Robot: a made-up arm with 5 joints. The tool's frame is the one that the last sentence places.
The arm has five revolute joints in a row. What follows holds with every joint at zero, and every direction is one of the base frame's. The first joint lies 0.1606 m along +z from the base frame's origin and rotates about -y. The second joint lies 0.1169 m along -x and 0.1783 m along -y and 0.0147 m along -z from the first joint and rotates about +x. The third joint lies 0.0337 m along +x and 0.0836 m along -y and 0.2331 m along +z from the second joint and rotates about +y. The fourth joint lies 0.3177 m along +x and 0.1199 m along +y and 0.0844 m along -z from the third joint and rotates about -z. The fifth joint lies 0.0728 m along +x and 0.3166 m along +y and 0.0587 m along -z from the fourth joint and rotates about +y. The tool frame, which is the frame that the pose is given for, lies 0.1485 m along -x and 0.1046 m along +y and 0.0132 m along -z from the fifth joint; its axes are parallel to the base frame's.
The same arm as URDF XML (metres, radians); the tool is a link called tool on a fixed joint. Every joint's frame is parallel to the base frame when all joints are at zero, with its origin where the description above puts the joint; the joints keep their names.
<robot name="arm">
  <link name="base"/>
  <link name="link1"/>
  <link name="link2"/>
  <link name="link3"/>
  <link name="link4"/>
  <link name="link5"/>
  <link name="tool"/>
  <joint name="joint 1" type="continuous">
    <parent link="base"/>
    <child link="link1"/>
    <origin xyz="0.0000 0.0000 0.1606" rpy="0.0000 0.0000 0.0000"/>
    <axis xyz="0 -1 0"/>
  </joint>
  <joint name="joint 2" type="continuous">
    <parent link="link1"/>
    <child link="link2"/>
    <origin xyz="-0.1169 -0.1783 -0.0147" rpy="0.0000 0.0000 0.0000"/>
    <axis xyz="1 0 0"/>
  </joint>
  <joint name="joint 3" type="continuous">
    <parent link="link2"/>
    <child link="link3"/>
    <origin xyz="0.0337 -0.0836 0.2331" rpy="0.0000 0.0000 0.0000"/>
    <axis xyz="0 1 0"/>
  </joint>
  <joint name="joint 4" type="continuous">
    <parent link="link3"/>
    <child link="link4"/>
    <origin xyz="0.3177 0.1199 -0.0844" rpy="0.0000 0.0000 0.0000"/>
    <axis xyz="0 0 -1"/>
  </joint>
  <joint name="joint 5" type="continuous">
    <parent link="link4"/>
    <child link="link5"/>
    <origin xyz="0.0728 0.3166 -0.0587" rpy="0.0000 0.0000 0.0000"/>
    <axis xyz="0 1 0"/>
  </joint>
  <joint name="tool_fixed" type="fixed">
    <parent link="link5"/>
    <child link="tool"/>
    <origin xyz="-0.1485 0.1046 -0.0132" rpy="0.0000 0.0000 0.0000"/>
  </joint>
</robot>

